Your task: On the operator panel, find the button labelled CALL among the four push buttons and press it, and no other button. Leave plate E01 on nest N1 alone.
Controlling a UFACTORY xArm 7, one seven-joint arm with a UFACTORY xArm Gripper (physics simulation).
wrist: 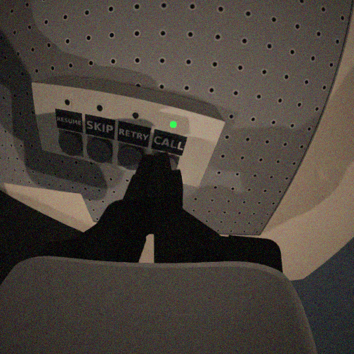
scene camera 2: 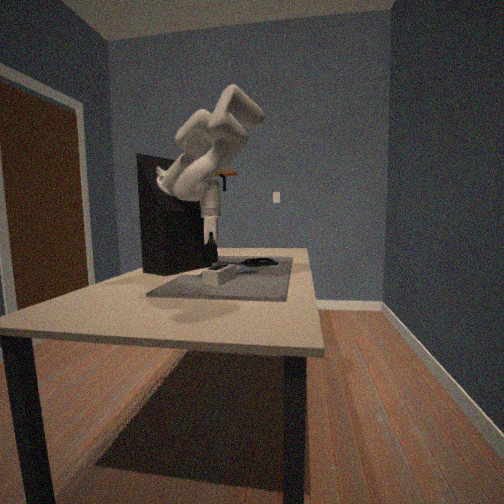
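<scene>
The pale operator panel carries a row of dark round buttons under the labels RESUME, SKIP, RETRY and CALL. The CALL button is at the right end, partly hidden by the fingertips. A green lamp is lit above the CALL label; the other three lamps are dark. My gripper is shut and empty, pointing down at the panel, its tips over the left part of the CALL button. Contact cannot be made out. Plate E01 and nest N1 cannot be identified.
The panel stands on a grey perforated mat on the wooden table. A tall black board stands left of the arm. A dark flat object lies farther back on the mat.
</scene>
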